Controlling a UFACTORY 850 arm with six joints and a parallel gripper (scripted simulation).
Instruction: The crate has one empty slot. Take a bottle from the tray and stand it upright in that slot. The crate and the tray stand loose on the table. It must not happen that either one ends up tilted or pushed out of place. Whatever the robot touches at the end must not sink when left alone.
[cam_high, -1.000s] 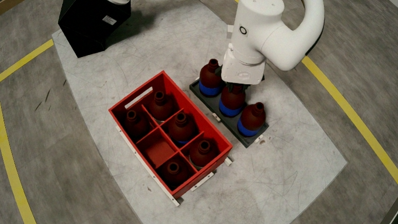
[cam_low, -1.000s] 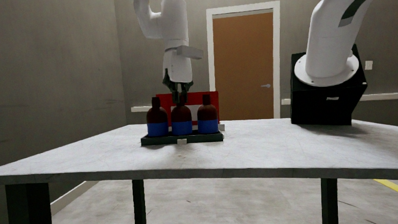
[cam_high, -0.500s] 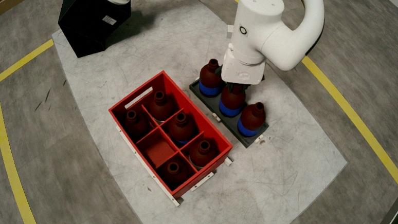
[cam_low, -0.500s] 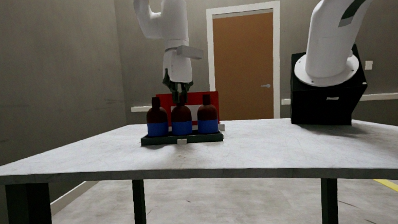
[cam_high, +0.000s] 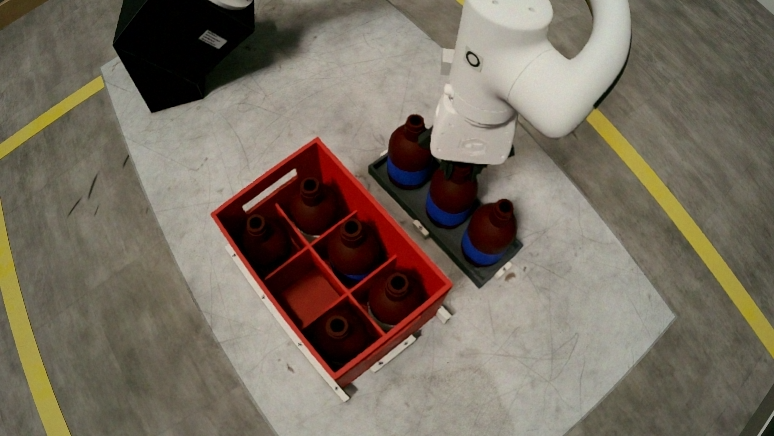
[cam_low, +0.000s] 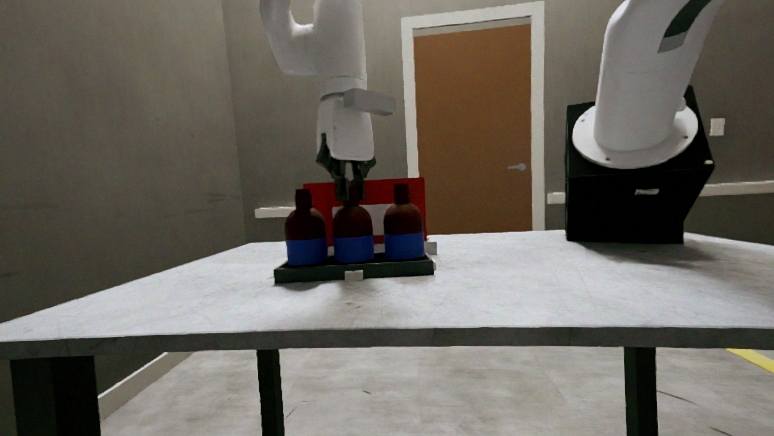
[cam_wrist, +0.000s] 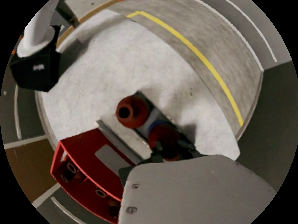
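Right now my hand is 140 mm above the dark grey tray. Round my hand: crate 220 mm to the right, 70 mm below, 50 mm ahead.
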